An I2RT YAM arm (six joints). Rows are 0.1 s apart.
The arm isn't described. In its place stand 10 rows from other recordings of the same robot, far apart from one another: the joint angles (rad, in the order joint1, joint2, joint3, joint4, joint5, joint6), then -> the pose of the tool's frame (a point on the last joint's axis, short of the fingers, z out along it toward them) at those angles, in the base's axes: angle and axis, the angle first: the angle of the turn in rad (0 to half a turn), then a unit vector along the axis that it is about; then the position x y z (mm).
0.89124, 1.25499, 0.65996, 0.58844, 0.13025, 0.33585 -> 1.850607 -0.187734 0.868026 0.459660 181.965 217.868 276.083
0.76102, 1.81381, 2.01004, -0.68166, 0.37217, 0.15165 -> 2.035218 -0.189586 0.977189 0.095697 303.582 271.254 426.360
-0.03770, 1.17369, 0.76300, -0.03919, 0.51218, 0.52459 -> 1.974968 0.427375 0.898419 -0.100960 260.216 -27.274 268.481
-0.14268, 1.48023, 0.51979, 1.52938, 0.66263, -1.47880 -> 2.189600 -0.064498 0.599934 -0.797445 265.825 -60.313 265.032
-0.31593, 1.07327, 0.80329, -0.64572, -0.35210, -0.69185 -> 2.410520 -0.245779 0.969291 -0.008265 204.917 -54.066 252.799
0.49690, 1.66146, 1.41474, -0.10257, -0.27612, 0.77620 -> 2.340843 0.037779 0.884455 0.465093 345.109 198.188 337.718
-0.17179, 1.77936, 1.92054, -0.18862, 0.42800, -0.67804 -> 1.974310 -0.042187 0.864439 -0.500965 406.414 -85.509 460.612
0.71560, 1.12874, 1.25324, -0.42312, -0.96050, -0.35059 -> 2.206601 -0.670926 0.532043 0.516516 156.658 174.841 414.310
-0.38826, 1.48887, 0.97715, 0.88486, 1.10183, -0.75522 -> 2.247734 0.374257 0.611131 -0.697460 289.048 -152.537 341.800
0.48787, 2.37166, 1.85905, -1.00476, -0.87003, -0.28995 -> 3.106556 0.354212 -0.834702 -0.421670 391.507 238.560 132.579
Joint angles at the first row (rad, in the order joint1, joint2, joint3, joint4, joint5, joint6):
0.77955, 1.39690, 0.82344, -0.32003, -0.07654, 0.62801
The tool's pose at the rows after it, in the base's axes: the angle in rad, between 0 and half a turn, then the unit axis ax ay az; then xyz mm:
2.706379 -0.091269 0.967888 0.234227 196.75 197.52 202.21
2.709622 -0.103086 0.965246 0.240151 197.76 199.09 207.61
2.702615 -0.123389 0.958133 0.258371 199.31 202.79 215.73
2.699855 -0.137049 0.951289 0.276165 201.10 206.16 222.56
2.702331 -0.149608 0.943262 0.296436 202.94 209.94 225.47
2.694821 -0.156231 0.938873 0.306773 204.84 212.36 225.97
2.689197 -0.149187 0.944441 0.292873 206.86 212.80 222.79
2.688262 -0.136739 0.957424 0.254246 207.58 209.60 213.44
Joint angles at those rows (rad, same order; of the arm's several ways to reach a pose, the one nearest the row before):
0.77740, 1.40230, 0.82492, -0.35764, -0.07797, 0.61503
0.77654, 1.40120, 0.84515, -0.37428, -0.09636, 0.59573
0.77774, 1.39889, 0.86877, -0.37208, -0.13066, 0.56703
0.77762, 1.39977, 0.89009, -0.36781, -0.16416, 0.55087
0.77763, 1.40716, 0.90020, -0.34611, -0.20418, 0.53985
0.77710, 1.41459, 0.90240, -0.32192, -0.21990, 0.53248
0.77676, 1.42790, 0.90532, -0.32570, -0.19115, 0.53583
0.77506, 1.44354, 0.89568, -0.35074, -0.12612, 0.53545

